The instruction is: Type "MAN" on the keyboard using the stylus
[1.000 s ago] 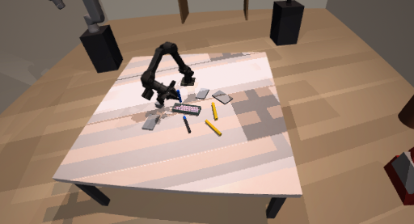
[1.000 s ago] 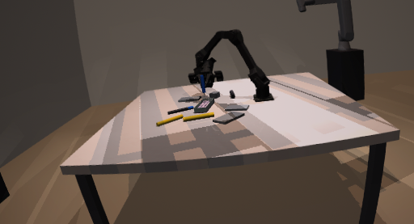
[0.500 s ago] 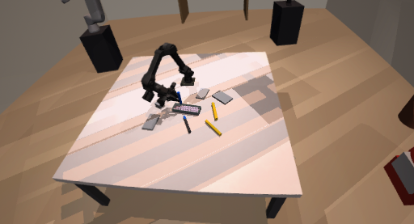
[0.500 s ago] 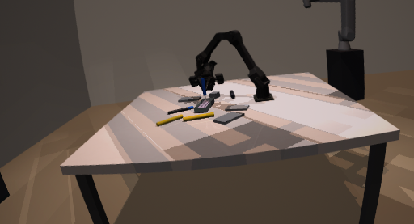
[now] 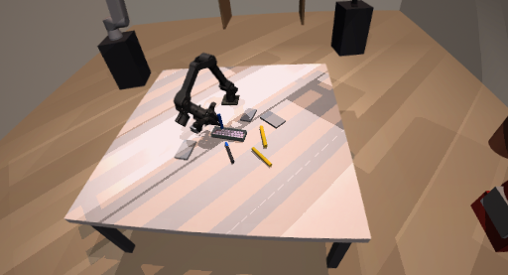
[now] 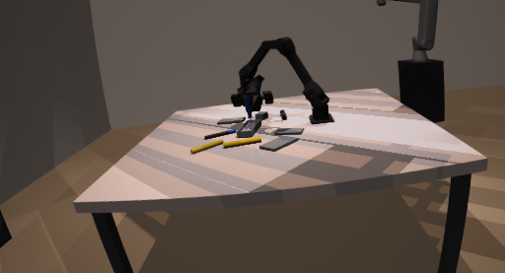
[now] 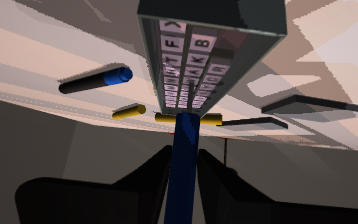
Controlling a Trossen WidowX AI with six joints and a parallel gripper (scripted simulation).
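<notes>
My gripper tip is 110 mm short of the blue-tipped pen, 20 mm to the right of it and 70 mm above it. From my gripper tip the other things lie so: cube: 70 mm behind, 160 mm to the right, 60 mm below; blue stylus: 10 mm below; grey slab: 140 mm behind, 150 mm to the left, 70 mm below.
</notes>
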